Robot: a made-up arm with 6 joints.
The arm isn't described. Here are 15 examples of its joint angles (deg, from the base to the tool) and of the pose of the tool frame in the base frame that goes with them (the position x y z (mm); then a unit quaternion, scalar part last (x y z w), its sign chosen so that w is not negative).
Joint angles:
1: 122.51 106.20 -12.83 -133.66 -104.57 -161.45
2: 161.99 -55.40 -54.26 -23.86 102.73 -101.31
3: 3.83 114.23 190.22 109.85 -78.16 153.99
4: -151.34 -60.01 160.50 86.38 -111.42 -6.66
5: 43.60 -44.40 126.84 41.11 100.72 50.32
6: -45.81 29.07 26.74 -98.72 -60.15 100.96
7: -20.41 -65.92 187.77 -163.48 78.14 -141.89
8: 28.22 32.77 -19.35 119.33 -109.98 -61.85
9: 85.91 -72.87 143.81 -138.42 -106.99 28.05
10: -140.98 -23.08 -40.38 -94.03 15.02 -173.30
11: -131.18 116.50 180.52 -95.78 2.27 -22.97
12: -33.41 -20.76 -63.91 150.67 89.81 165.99
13: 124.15 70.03 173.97 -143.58 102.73 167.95
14: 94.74 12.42 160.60 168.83 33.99 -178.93
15: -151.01 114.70 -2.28 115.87 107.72 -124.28
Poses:
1: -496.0 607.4 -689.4 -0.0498 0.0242 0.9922 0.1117
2: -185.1 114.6 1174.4 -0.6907 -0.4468 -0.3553 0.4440
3: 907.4 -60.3 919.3 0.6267 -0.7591 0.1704 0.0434
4: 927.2 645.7 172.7 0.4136 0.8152 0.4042 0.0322
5: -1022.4 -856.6 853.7 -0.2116 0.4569 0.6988 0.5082
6: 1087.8 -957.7 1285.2 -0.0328 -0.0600 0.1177 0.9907
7: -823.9 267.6 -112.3 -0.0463 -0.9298 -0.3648 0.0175
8: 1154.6 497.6 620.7 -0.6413 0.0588 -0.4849 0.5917
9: -167.9 -1179.9 -56.7 0.4270 0.8788 -0.1439 0.1572
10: -604.6 -446.3 1047.3 -0.0501 0.7478 -0.6151 0.2449
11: -765.7 -867.4 943.4 0.0459 -0.7872 -0.2012 0.5812
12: 421.5 -201.0 653.8 0.5227 0.7751 -0.1103 0.3374
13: -309.4 591.5 1443.6 0.1173 0.1318 0.6868 0.7051
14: 31.8 -555.3 1635.6 0.6108 -0.5716 0.4584 0.3003
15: -505.7 -408.8 -743.5 0.8451 -0.4203 0.1186 0.3085
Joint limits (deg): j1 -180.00..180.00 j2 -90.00..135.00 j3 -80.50..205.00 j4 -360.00..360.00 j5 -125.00..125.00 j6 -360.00..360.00
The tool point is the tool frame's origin. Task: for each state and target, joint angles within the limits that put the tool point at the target. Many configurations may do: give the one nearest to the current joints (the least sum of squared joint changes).
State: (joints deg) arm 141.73 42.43 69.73 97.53 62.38 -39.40
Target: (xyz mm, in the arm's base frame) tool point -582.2 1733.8 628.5
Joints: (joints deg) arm 104.99 68.22 54.14 100.01 61.88 -39.40
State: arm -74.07 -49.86 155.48 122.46 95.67 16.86
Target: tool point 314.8 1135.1 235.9
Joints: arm -100.00 -57.24 162.62 120.11 95.78 16.86
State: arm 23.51 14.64 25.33 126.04 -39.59 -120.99
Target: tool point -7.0 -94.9 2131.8
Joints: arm 26.78 -20.31 48.02 122.80 -47.70 -120.99
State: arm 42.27 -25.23 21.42 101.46 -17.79 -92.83
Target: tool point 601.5 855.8 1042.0
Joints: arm 56.75 -2.11 -24.23 99.91 -15.14 -92.83
